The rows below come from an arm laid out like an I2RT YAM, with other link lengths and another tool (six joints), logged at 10 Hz.
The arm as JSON. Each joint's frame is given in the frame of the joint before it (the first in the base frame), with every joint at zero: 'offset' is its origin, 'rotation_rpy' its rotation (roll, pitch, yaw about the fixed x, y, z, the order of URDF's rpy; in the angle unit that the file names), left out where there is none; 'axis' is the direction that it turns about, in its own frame. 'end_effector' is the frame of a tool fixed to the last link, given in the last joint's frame.
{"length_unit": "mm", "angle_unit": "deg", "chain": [
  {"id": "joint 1", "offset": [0.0, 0.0, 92.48], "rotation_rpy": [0.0, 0.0, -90.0], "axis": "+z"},
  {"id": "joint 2", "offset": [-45.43, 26.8, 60.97], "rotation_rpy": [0.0, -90.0, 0.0], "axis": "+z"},
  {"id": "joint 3", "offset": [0.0, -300.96, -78.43], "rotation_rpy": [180.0, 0.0, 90.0], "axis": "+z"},
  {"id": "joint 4", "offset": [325.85, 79.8, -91.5], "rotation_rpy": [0.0, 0.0, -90.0], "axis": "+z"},
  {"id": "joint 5", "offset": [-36.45, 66.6, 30.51], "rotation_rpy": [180.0, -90.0, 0.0], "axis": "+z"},
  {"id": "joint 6", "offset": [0.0, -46.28, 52.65], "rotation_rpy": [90.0, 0.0, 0.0], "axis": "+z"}
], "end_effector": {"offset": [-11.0, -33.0, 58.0], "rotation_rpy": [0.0, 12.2, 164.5]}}
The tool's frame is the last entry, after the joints.
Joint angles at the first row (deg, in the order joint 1, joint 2, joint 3, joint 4, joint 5, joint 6):
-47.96, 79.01, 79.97, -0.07, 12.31, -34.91
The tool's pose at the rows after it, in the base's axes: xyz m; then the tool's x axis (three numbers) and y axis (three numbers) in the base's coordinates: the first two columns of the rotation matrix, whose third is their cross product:
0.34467, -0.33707, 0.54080, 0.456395, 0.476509, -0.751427, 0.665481, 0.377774, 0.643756
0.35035, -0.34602, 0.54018, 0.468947, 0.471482, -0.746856, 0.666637, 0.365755, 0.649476
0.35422, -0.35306, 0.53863, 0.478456, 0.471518, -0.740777, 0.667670, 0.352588, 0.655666
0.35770, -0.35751, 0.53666, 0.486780, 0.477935, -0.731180, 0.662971, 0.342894, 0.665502
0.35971, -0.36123, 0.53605, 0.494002, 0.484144, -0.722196, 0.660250, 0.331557, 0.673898
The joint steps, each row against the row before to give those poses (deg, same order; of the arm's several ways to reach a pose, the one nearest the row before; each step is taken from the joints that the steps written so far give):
-0.13, 2.32, 1.75, 0.70, 0.86, 0.26
0.01, 1.90, 1.49, 0.47, 0.89, 0.40
-0.04, 1.41, 1.10, 0.04, 0.66, 0.52
0.04, 1.01, 0.70, -0.03, 0.26, 0.83
-0.02, 0.79, 0.81, -0.48, 0.27, 0.76

